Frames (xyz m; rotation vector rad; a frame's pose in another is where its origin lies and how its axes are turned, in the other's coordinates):
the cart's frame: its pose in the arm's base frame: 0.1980 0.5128 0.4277 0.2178 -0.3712 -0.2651
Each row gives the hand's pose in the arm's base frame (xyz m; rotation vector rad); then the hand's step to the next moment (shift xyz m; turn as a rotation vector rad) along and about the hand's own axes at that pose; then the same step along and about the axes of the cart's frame.
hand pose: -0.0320 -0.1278 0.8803 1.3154 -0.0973 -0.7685
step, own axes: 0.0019 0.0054 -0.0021 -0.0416 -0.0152 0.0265
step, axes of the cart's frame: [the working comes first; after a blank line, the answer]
step, axes of the arm's base frame: 0.0049 0.0009 0.0035 -0.0509 0.0004 0.0086

0.0053 0.0028 0.0012 -0.0430 -0.0083 0.0273
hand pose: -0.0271 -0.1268 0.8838 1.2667 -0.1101 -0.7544
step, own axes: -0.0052 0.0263 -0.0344 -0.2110 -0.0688 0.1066
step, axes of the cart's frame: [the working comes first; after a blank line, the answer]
step, axes of the arm's base frame: 0.0241 0.0337 0.0137 -0.2412 0.0255 0.0421

0.0163 0.0404 -0.0022 -0.2104 -0.0169 0.1268
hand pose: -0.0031 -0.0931 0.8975 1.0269 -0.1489 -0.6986
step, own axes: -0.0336 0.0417 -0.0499 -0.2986 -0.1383 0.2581
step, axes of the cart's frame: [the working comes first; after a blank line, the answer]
step, axes of the arm's base frame: 0.0145 0.0702 0.0148 -0.4062 -0.0559 0.0824

-0.0027 0.0731 -0.0034 -0.3215 -0.1186 0.2398
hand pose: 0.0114 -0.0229 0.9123 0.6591 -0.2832 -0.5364
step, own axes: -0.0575 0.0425 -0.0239 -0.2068 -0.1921 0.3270
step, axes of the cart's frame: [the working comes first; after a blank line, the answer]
step, axes of the arm's base frame: -0.0216 0.0721 0.0046 -0.3790 -0.1772 0.1075

-0.0391 0.0645 0.0009 -0.2532 -0.2206 0.2717
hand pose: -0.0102 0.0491 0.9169 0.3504 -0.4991 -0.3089
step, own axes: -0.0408 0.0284 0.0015 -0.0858 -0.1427 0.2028
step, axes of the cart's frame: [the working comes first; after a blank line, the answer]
step, axes of the arm's base frame: -0.0291 0.0401 -0.0042 -0.2044 -0.1466 0.0747

-0.0393 0.0305 0.0009 -0.1161 -0.1628 0.1699
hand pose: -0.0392 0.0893 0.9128 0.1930 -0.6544 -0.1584
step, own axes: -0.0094 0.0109 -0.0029 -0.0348 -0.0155 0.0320
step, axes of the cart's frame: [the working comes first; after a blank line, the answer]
step, axes of the arm's base frame: -0.0046 0.0129 -0.0053 -0.0483 -0.0119 0.0009

-0.0097 0.0098 -0.0051 -0.0396 -0.0214 0.0213
